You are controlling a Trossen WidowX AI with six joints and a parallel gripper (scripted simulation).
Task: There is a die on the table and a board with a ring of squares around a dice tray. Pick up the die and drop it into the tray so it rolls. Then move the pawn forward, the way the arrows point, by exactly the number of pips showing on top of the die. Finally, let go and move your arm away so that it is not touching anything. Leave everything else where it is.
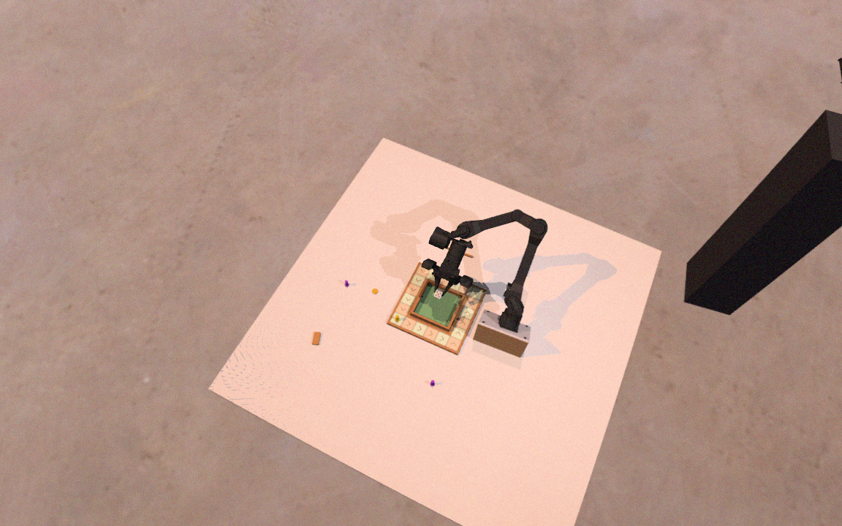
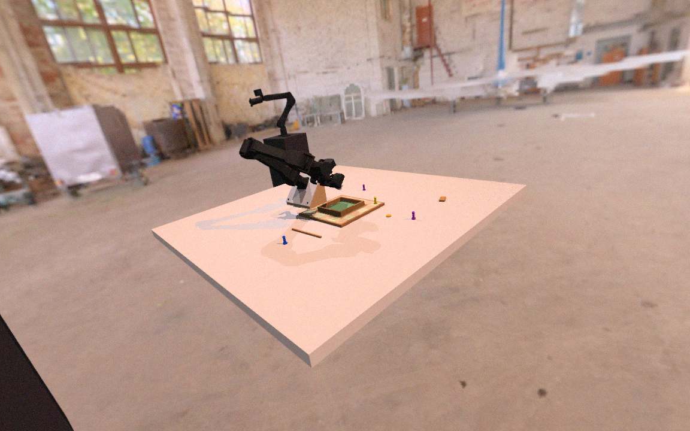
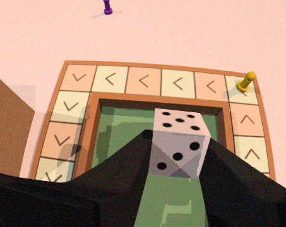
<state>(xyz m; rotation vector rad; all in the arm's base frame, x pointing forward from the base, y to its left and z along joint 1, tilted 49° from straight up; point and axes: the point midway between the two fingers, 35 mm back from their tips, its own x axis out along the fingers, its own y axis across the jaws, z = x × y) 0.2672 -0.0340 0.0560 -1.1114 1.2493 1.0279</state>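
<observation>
My gripper tip is right at the white die. Also, from my gripper tip: yellow pawn 120 mm ahead, 100 mm to the left, 90 mm below; then green dice tray 110 mm below; then orange disc 240 mm ahead, 110 mm below, 10 mm to the left.
</observation>
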